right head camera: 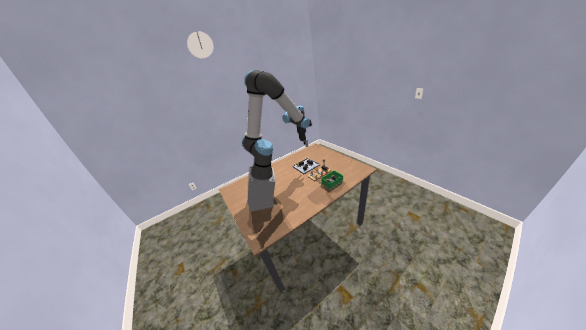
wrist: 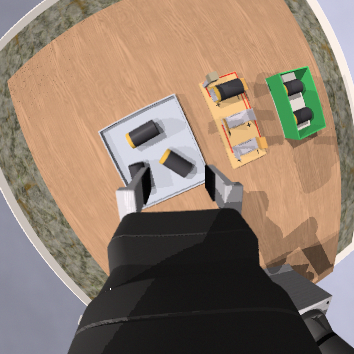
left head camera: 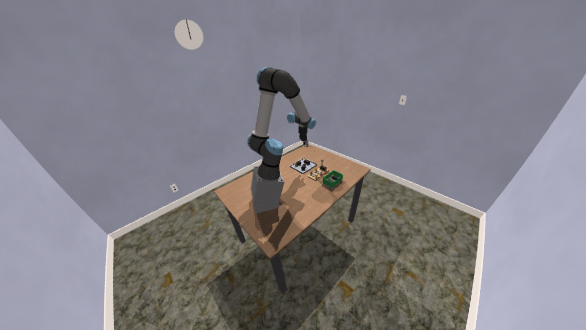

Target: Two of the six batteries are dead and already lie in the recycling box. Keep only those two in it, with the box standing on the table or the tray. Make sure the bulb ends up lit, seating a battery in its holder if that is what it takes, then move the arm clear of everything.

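Frame: origin at the arm's base, x left, y back, z up, level; millimetres.
Seen in the pictures: gripper, fingertip midpoint: (right head camera: 305,145) (wrist: 177,177) (left head camera: 305,145); arm's base, link origin: (right head camera: 261,173) (left head camera: 268,173).
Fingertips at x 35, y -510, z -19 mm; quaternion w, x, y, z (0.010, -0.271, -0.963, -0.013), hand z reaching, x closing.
Pixels of each thing's middle, then the offset from my fingertips to it. "spot": a spot on its surface instead. Level surfaces: height alone.
- grey tray, body centre: (wrist: 154,154) (right head camera: 306,165) (left head camera: 303,165) dx +37, dy -10, dz -226 mm
- orange holder board, surface spot: (wrist: 241,132) spot: dx -147, dy +55, dz -222 mm
- green box, body centre: (wrist: 297,101) (right head camera: 332,179) (left head camera: 332,178) dx -311, dy +61, dz -202 mm
- small upright post, body centre: (right head camera: 324,164) (left head camera: 322,164) dx -131, dy -74, dz -192 mm
- beige-grey top, surface spot: (wrist: 211,78) spot: dx -125, dy -71, dz -140 mm
- wooden table, surface height: dz -233 mm
My gripper (left head camera: 306,144) (right head camera: 306,144) (wrist: 177,177) is open and empty, high above the table near the grey tray (wrist: 167,110). In the wrist view, three black batteries with yellow ends lie apart in the tray: one battery (wrist: 144,134) at the upper left, one battery (wrist: 177,163) at the centre, and one battery (wrist: 137,170) partly hidden by a finger. An orange holder board (wrist: 241,132) carries one battery (wrist: 230,90) in its top holder; two other holders are empty. The green box (wrist: 282,107) (left head camera: 330,183) (right head camera: 332,185) stands on the table with two batteries (wrist: 293,87) (wrist: 303,116) inside. Whether the bulb is lit is unclear.
A small upright post (left head camera: 322,162) (right head camera: 324,162) with a beige-grey top (wrist: 211,78) stands at the board's end. The board lies between tray and box on the wooden table (left head camera: 240,192) (right head camera: 240,195) (wrist: 125,60). The arm's grey pedestal (left head camera: 266,192) (right head camera: 261,192) stands farther along the table.
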